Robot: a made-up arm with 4 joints. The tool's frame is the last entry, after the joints. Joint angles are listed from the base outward. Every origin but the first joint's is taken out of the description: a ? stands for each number. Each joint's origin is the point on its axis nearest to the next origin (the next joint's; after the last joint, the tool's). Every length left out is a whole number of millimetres.
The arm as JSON. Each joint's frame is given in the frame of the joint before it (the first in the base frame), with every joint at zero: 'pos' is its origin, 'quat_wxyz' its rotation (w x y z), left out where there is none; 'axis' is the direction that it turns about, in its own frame. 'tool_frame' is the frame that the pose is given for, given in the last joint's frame.
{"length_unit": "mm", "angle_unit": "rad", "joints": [
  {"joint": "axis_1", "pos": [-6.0, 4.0, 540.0], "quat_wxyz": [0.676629, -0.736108, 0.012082, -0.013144], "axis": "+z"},
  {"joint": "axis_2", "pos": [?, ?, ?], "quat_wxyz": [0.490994, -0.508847, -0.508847, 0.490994], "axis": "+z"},
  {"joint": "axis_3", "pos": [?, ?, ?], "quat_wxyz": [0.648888, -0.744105, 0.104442, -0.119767], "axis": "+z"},
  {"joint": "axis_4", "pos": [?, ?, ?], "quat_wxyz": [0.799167, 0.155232, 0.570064, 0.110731], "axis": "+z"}
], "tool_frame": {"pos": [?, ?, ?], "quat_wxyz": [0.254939, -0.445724, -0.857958, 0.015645]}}
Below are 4 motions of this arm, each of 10 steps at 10 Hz.
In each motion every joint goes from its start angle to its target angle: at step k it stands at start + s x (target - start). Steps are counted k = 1, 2, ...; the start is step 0. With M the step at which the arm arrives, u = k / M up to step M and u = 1 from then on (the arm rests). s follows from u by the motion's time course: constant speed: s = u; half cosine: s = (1 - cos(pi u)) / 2; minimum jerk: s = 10 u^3 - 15 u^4 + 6 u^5.
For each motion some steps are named. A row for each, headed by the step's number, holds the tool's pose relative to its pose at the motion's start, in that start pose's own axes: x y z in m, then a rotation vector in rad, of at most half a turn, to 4 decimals.
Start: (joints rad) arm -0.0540 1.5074 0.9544 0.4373
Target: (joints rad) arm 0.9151 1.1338 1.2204 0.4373
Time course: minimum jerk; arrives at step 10
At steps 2, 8, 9, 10:
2: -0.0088 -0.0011 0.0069 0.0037 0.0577 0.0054
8: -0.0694 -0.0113 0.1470 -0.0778 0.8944 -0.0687
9: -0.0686 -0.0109 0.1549 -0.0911 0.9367 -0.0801
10: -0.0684 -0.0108 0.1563 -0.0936 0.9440 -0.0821

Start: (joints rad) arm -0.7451 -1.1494 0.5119 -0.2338
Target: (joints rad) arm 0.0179 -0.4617 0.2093 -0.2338
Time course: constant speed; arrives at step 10
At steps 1, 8, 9, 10:
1: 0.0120 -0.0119 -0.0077 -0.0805 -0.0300 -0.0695
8: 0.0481 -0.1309 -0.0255 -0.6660 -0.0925 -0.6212
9: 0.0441 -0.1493 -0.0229 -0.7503 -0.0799 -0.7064
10: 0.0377 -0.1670 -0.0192 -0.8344 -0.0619 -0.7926

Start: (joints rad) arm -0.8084 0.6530 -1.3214 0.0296
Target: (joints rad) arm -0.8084 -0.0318 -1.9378 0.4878
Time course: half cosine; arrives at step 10
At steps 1, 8, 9, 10:
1: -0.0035 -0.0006 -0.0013 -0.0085 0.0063 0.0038
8: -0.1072 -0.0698 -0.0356 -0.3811 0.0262 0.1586
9: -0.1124 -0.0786 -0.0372 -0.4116 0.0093 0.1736
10: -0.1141 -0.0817 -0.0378 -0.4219 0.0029 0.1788

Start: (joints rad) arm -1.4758 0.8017 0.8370 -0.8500
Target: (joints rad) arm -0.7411 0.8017 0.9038 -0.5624
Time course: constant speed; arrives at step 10
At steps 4, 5, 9, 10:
4: -0.0471 0.0064 0.0039 0.0660 0.2216 0.0009
5: -0.0586 0.0072 0.0068 0.0793 0.2781 -0.0009
9: -0.1016 0.0074 0.0257 0.1181 0.5075 -0.0153
10: -0.1114 0.0066 0.0321 0.1240 0.5656 -0.0204

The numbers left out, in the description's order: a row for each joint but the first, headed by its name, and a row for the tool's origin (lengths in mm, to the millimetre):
axis_2: -13.0 17.0 0.0
axis_3: 62.0 -101.0 0.0
axis_4: 67.0 74.0 0.0
tool: 26.0 -14.0 0.0

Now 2 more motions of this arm.
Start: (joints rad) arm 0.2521 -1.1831 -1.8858 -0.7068
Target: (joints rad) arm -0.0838 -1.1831 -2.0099 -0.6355
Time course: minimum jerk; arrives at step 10
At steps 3, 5, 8, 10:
3: 0.0043 -0.0042 -0.0034 -0.0326 -0.0029 -0.0534
5: 0.0127 -0.0139 -0.0096 -0.0977 -0.0101 -0.1654
8: 0.0227 -0.0283 -0.0163 -0.1787 -0.0223 -0.3159
10: 0.0239 -0.0304 -0.0171 -0.1889 -0.0241 -0.3359

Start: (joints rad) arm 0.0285 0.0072 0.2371 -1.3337
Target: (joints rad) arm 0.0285 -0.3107 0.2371 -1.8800
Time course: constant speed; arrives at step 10
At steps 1, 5, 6, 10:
1: -0.0006 0.0026 0.0036 0.0032 0.0014 0.0603
5: -0.0027 0.0118 0.0183 0.0081 -0.0082 0.3013
6: -0.0032 0.0137 0.0221 0.0072 -0.0144 0.3614
10: -0.0048 0.0205 0.0378 -0.0056 -0.0541 0.5991

